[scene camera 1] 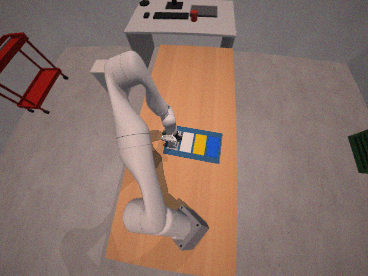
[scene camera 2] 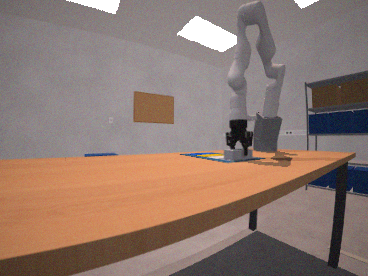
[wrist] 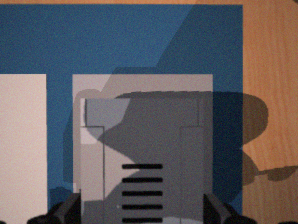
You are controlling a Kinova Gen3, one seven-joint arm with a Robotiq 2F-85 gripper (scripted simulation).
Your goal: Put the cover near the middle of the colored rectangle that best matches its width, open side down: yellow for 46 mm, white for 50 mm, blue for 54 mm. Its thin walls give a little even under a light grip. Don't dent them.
In view: a dark blue mat [wrist: 57, 45].
